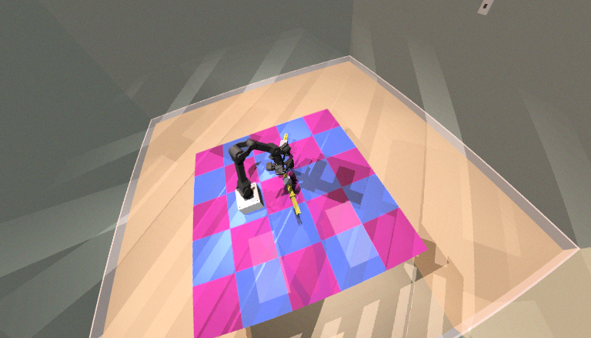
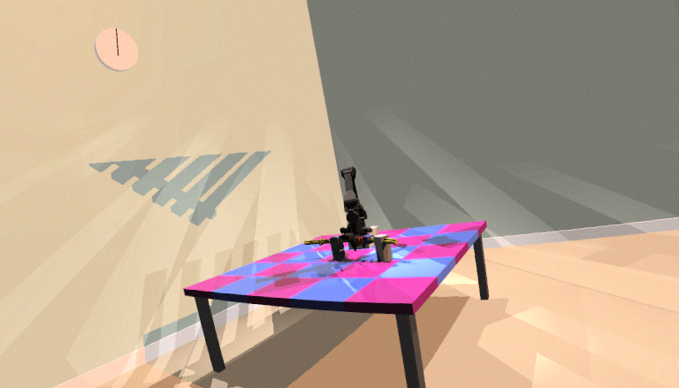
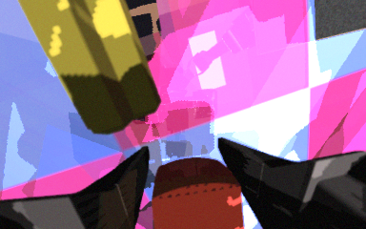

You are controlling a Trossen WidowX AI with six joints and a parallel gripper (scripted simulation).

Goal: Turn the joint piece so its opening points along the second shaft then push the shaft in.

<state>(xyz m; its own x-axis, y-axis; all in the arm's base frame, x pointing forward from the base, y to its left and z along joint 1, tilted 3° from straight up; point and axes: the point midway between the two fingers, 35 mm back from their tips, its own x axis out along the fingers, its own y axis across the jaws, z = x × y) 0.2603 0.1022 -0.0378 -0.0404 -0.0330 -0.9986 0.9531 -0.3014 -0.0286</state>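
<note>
My gripper tip is now 20 mm to the right of the red-orange joint piece and 50 mm below it.
</note>
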